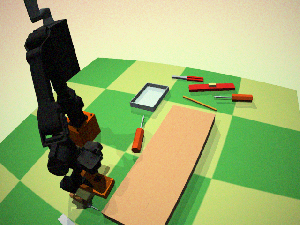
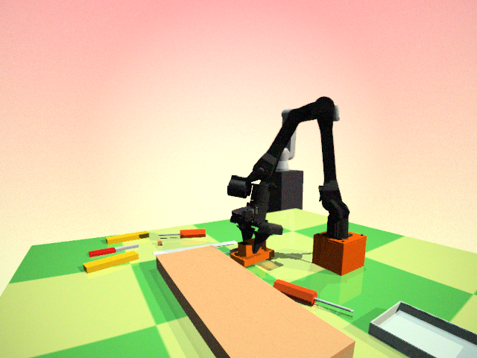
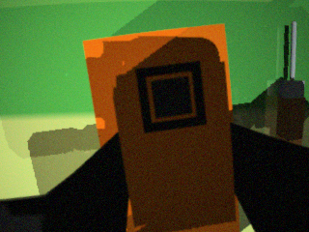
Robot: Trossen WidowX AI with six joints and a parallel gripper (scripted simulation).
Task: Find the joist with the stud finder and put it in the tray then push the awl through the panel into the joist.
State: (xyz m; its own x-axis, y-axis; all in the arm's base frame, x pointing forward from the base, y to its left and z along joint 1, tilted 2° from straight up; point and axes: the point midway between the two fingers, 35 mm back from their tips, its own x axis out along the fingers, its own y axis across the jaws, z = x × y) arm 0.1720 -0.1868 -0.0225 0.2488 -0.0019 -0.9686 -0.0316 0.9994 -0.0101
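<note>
Now: gripper tip 8 cm to the left of the awl and 2 cm above it. Also, from my gripper tip: orange stud finder: 2 cm above, 1 cm ahead; grey card: 19 cm to the right, 8 cm ahead, 3 cm below; grey tray: 49 cm to the left, 2 cm below, 2 cm behind.
</note>
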